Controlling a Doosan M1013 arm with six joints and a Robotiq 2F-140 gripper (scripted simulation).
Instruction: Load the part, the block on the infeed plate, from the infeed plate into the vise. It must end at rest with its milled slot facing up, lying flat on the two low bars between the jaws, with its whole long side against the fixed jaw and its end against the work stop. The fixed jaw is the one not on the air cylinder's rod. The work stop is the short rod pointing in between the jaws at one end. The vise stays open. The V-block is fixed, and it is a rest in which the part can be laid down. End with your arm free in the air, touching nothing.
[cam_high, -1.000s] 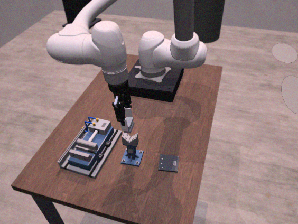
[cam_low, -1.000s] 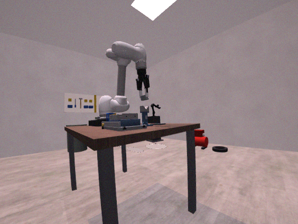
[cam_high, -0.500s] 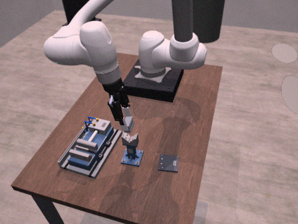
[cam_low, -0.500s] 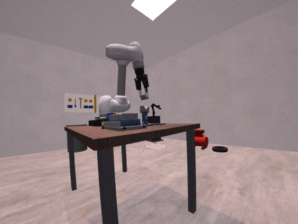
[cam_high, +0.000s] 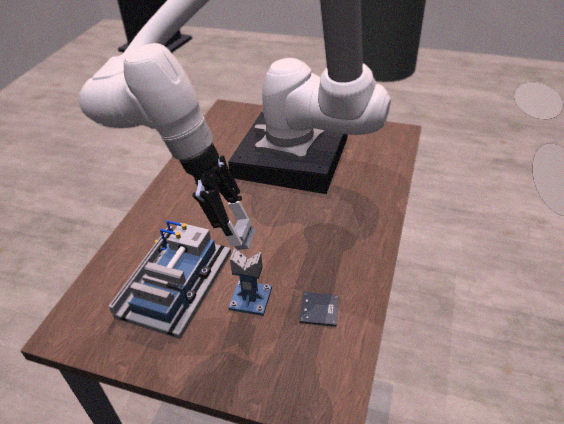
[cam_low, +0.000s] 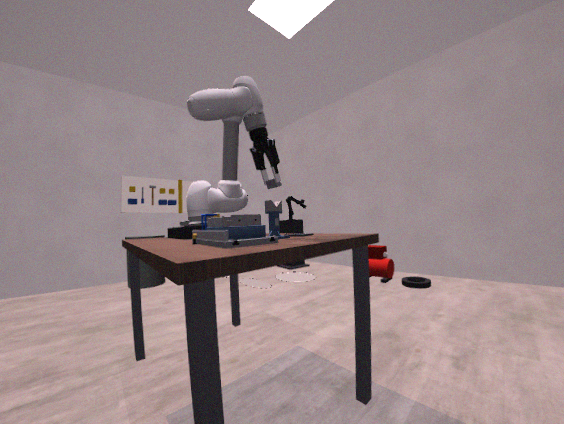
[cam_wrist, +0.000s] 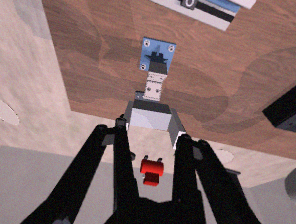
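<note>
The part is 2 cm to the left of my hand and 3 cm below it. From my hand the other things lie so: air cylinder: 6 cm behind, 20 cm to the right, 19 cm below; work stop: 10 cm ahead, 14 cm to the right, 17 cm below; moving jaw: 7 cm ahead, 19 cm to the right, 19 cm below.
</note>
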